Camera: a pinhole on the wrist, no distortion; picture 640 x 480 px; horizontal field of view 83.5 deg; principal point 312.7 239.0 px. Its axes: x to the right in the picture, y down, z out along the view. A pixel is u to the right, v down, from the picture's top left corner.
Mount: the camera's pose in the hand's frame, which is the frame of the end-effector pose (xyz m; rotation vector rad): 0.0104 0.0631 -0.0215 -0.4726 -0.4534 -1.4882
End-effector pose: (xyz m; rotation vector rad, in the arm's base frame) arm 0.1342 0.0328 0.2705 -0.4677 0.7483 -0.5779
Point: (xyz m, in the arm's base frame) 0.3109 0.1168 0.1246
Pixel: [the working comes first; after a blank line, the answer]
In the camera's frame: -0.0714 0.1152 0.1403

outside the picture
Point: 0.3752 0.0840 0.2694
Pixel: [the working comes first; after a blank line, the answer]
In the camera's frame: 0.0769 0.0975 0.2026

449 412
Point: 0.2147 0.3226 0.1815
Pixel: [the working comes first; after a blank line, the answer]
In the camera's frame: -0.1512 -0.0983 0.1940

33 57
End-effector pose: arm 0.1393 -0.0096 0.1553 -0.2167 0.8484 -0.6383
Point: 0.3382 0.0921 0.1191
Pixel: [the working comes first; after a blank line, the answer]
In the camera's frame: -0.0189 0.0486 0.1840

276 334
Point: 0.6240 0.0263 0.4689
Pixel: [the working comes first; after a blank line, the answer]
In the camera's frame: 0.2926 -0.0033 0.5137

517 237
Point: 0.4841 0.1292 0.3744
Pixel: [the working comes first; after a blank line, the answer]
In the camera's frame: 0.1426 -0.0691 0.4029

440 177
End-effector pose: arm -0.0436 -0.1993 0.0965 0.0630 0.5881 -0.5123
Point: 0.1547 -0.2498 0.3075
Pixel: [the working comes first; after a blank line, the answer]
In the camera's frame: 0.1996 0.0307 0.2397

611 285
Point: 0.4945 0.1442 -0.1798
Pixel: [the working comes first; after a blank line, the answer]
In the camera's frame: -0.4174 0.3841 0.2905

outside the picture
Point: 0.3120 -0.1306 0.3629
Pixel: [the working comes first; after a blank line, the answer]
In the camera's frame: 0.1136 0.0619 0.4231

409 291
